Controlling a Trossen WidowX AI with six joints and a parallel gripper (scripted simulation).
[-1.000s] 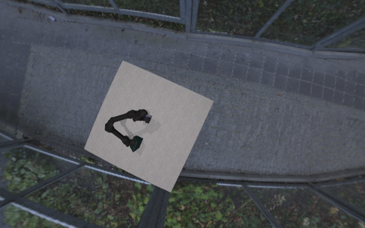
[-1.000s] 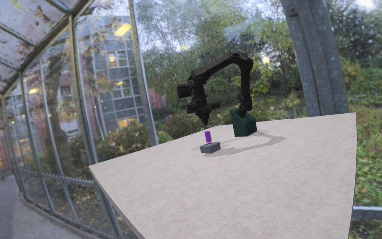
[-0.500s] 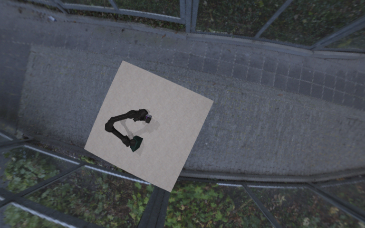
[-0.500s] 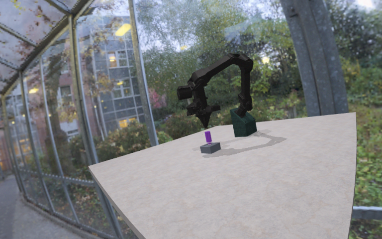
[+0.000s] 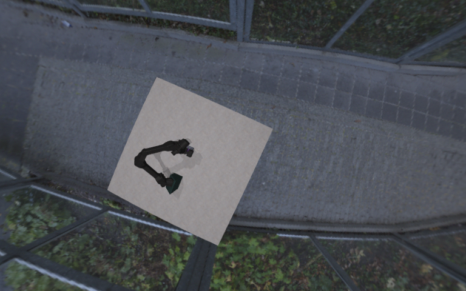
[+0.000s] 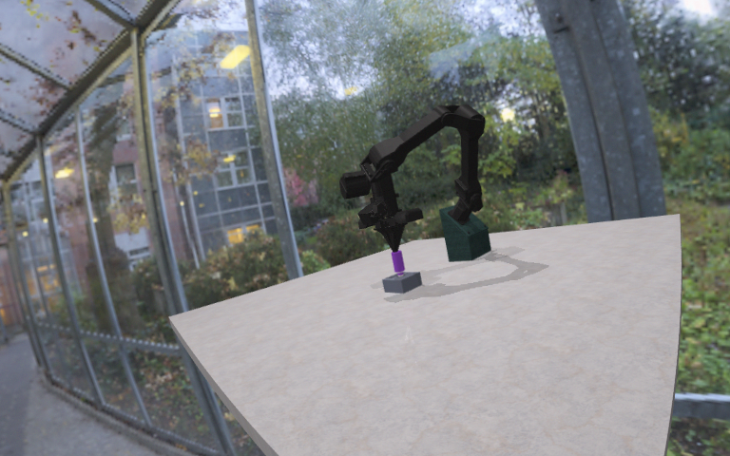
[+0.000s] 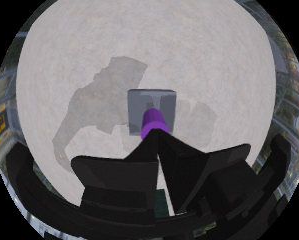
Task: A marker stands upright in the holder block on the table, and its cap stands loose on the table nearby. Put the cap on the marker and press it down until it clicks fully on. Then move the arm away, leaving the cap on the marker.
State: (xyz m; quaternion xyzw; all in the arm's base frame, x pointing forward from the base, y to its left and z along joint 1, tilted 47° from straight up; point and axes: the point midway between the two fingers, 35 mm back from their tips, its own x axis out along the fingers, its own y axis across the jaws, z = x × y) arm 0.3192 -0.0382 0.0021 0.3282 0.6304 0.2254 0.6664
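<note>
Now: the purple cap 30 mm below my gripper tip. From my gripper tip the other things lie so: block (80 mm below).
</note>
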